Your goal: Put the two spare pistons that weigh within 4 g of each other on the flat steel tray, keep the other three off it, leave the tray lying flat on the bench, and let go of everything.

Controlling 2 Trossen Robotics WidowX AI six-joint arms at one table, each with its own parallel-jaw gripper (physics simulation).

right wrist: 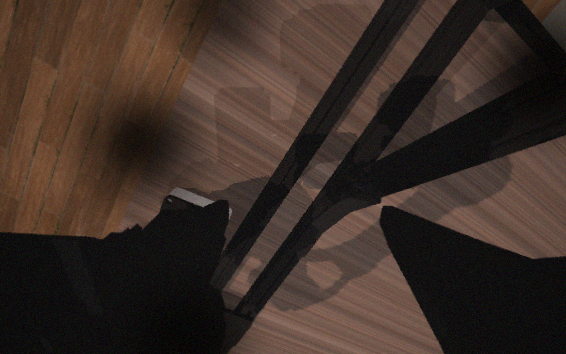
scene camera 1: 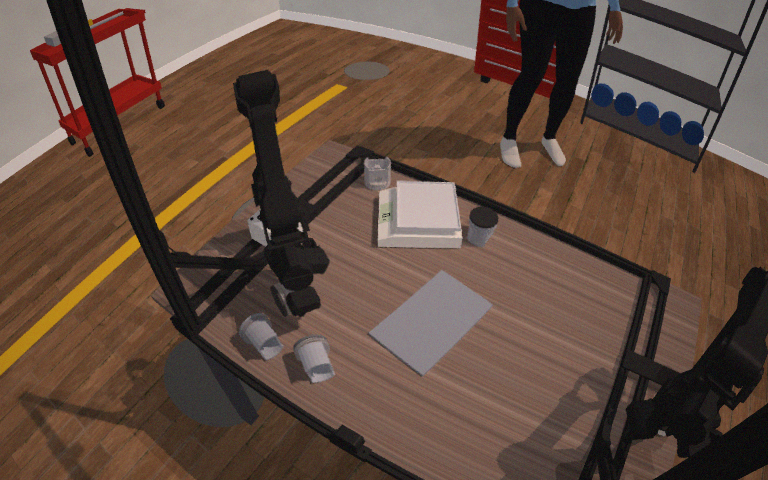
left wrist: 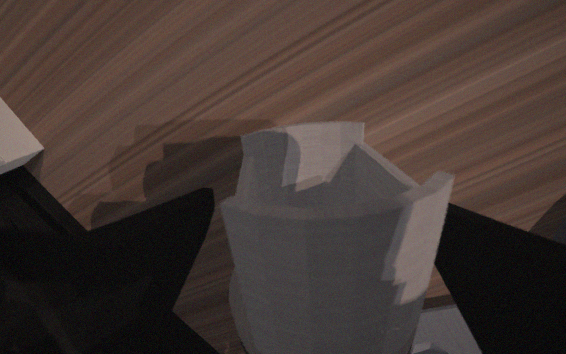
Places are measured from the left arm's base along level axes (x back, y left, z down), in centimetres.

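Where they show: left gripper, fingertip midpoint: (left wrist: 313, 201); right gripper, fingertip midpoint: (right wrist: 304, 210) (scene camera 1: 649, 436).
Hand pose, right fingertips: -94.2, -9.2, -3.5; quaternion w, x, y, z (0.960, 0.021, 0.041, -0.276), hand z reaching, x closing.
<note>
Things, the pixels of their top centre, and the offset from my right fingertips, as dx, dy, dz. "*": a spot on its surface instead. Level surfaces: height alone.
- flat grey tray, middle of its top: (scene camera 1: 433, 318) +50.7, +9.6, +10.9
- third piston, middle of its top: (left wrist: 331, 341) (scene camera 1: 289, 284) +78.1, -4.0, +4.4
- pale piston, middle of its top: (scene camera 1: 377, 162) +86.5, +41.3, +4.7
- dark-crowned piston, middle of its top: (scene camera 1: 484, 216) +53.4, +38.3, +4.7
- white scale, surface spot: (scene camera 1: 419, 240) * +64.2, +26.0, +8.8
- bench, its level: dz +11.6
The flat grey tray (scene camera 1: 431, 322) lies bare on the bench. Two pale pistons (scene camera 1: 260, 336) (scene camera 1: 314, 359) lie tilted at the front left. A third piston (scene camera 1: 280, 299) (left wrist: 325, 260) is between my left gripper's (scene camera 1: 292, 301) (left wrist: 313, 201) spread fingers, with a gap beside the finger at the left of the left wrist view; the gripper is open. Part of another piston (left wrist: 445, 327) shows at that view's lower right. A pale piston (scene camera 1: 377, 173) stands at the back, and a dark-crowned piston (scene camera 1: 481, 228) stands beside the scale. My right gripper (right wrist: 304, 210) is open and empty.
A white scale (scene camera 1: 419, 240) with a bare pan stands behind the tray; its display is unreadable. A black frame (scene camera 1: 543, 229) (right wrist: 295, 160) runs around the bench (scene camera 1: 509, 396). A person stands beyond the bench near a red drawer cabinet (scene camera 1: 492, 48) and a shelf rack (scene camera 1: 659, 76).
</note>
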